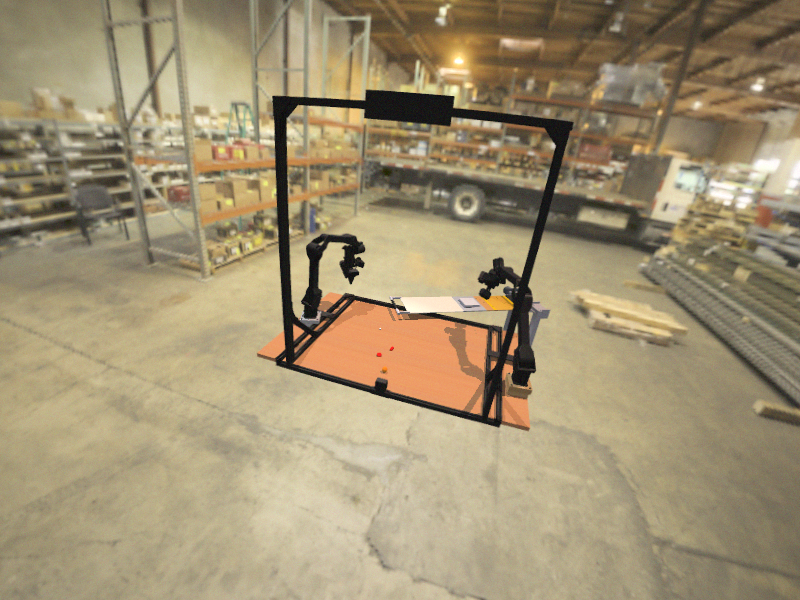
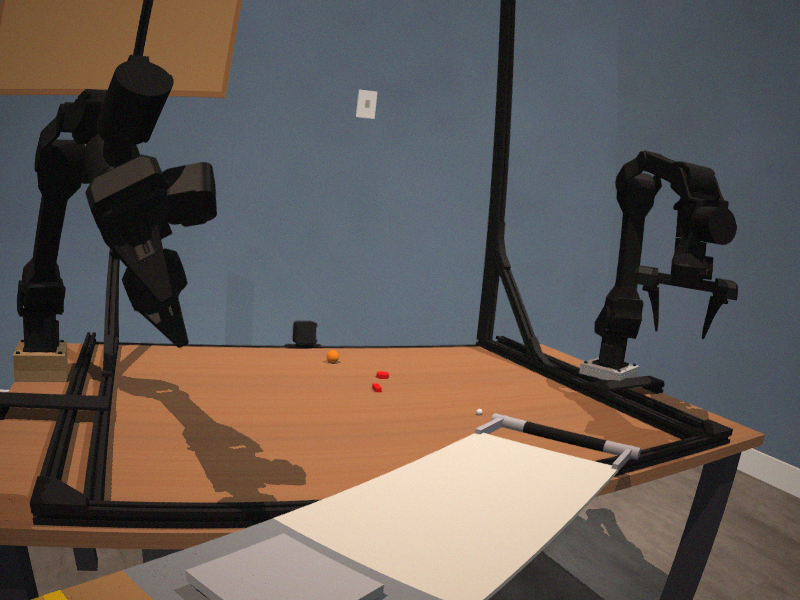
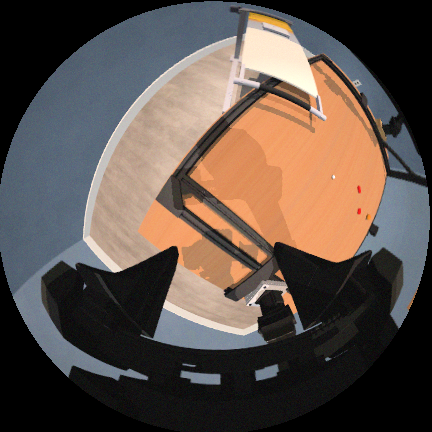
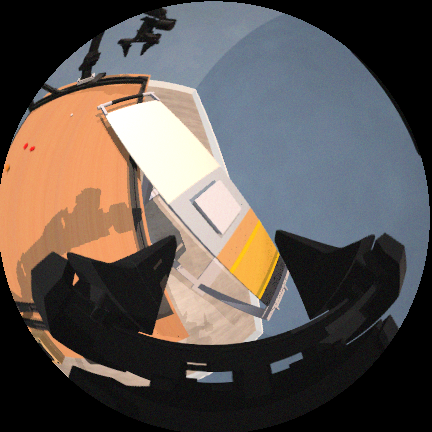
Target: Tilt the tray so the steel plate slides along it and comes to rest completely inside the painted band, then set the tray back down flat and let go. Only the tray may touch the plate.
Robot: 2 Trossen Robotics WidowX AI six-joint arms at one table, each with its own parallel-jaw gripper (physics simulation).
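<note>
The long tray [image 1: 429, 304] [image 2: 439, 510] [image 3: 277, 57] [image 4: 160, 150] lies about level, with a black-gripped handle bar [image 2: 565, 435] [image 3: 282, 97] [image 4: 127, 100] at its cream end. The square steel plate [image 1: 468, 302] [image 2: 284, 571] [image 3: 275, 30] [image 4: 217, 206] rests on the grey stretch, outside the yellow painted band [image 4: 255, 260]. Between them is an orange strip. My left gripper [image 1: 350, 281] [image 2: 680, 333] [image 3: 226, 249] [image 4: 132, 55] is open and empty, pointing down, above and apart from the handle. My right gripper [image 2: 171, 332] [image 4: 226, 238] is open and empty, raised above the band end, touching nothing.
A grey stand [image 1: 535, 322] supports the tray's far end. The tray overhangs the black frame rail [image 2: 193, 513] at the table edge. Two small red pieces [image 2: 382, 374] [image 2: 376, 387], an orange ball [image 2: 332, 356] and a small white ball [image 2: 478, 411] lie on the table.
</note>
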